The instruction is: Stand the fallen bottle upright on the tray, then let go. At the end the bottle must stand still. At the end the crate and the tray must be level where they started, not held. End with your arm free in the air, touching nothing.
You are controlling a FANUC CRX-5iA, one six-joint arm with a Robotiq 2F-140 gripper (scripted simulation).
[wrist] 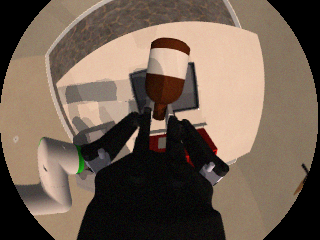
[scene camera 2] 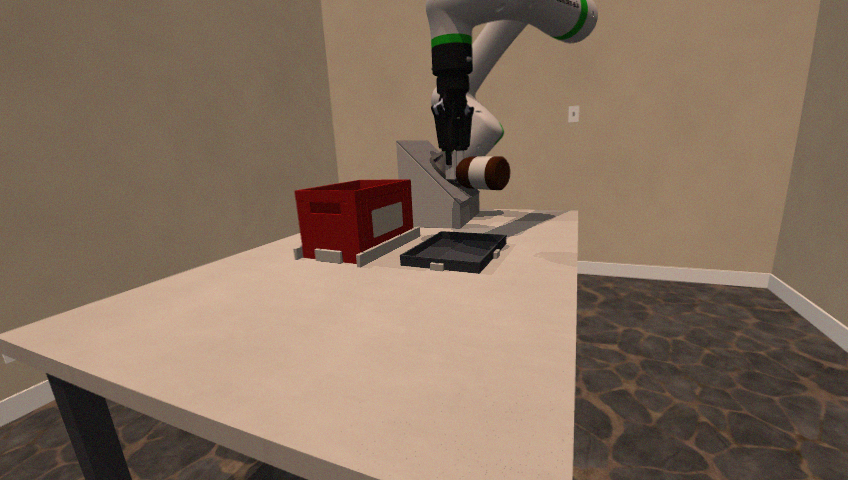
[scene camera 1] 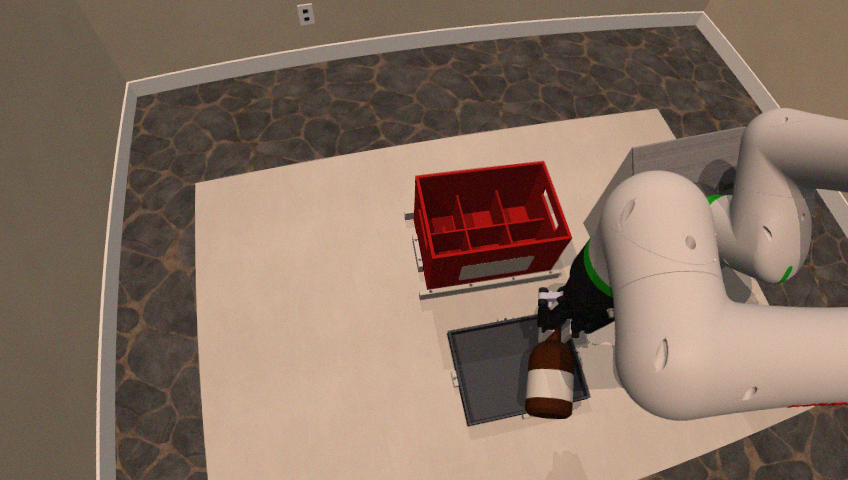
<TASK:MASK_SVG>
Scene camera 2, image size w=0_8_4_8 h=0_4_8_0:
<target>gripper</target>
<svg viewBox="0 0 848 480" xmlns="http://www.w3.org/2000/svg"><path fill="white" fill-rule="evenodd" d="M467 74L445 74L438 76L436 79L437 93L440 94L439 103L432 105L431 110L435 120L438 146L442 151L445 151L446 179L456 179L456 167L465 158L463 150L467 150L470 146L474 107L470 107L467 104L466 93L469 91L469 76Z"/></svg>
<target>bottle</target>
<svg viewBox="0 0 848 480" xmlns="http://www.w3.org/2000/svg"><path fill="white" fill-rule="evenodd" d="M509 163L502 156L467 157L457 165L456 178L465 188L502 190L510 179Z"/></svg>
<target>tray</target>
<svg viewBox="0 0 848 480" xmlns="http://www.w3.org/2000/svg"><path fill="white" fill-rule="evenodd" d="M400 265L430 269L431 262L444 264L444 270L480 274L493 259L495 250L501 250L506 245L507 235L441 231L401 254Z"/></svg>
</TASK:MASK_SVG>
